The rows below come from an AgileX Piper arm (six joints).
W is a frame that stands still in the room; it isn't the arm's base.
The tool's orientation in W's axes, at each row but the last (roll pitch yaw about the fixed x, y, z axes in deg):
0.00 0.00 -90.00
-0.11 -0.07 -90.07
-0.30 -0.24 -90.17
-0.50 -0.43 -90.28
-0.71 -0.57 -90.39
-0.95 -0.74 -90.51
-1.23 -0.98 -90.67
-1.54 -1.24 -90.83
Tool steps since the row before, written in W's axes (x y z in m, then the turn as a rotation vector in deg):
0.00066 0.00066 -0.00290 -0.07 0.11 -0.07
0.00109 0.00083 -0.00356 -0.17 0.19 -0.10
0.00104 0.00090 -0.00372 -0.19 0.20 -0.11
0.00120 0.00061 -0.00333 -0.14 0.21 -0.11
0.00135 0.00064 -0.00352 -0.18 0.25 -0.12
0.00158 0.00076 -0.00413 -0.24 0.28 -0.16
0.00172 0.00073 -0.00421 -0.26 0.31 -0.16
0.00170 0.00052 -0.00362 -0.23 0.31 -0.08
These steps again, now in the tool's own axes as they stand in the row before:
-0.00066 0.00066 -0.00290 -0.11 -0.07 -0.07
-0.00084 0.00110 -0.00356 -0.19 -0.17 -0.10
-0.00092 0.00106 -0.00371 -0.20 -0.19 -0.11
-0.00064 0.00123 -0.00331 -0.21 -0.14 -0.11
-0.00068 0.00139 -0.00350 -0.25 -0.18 -0.12
-0.00083 0.00164 -0.00409 -0.28 -0.24 -0.16
-0.00082 0.00180 -0.00416 -0.31 -0.26 -0.16
-0.00062 0.00179 -0.00356 -0.31 -0.23 -0.08

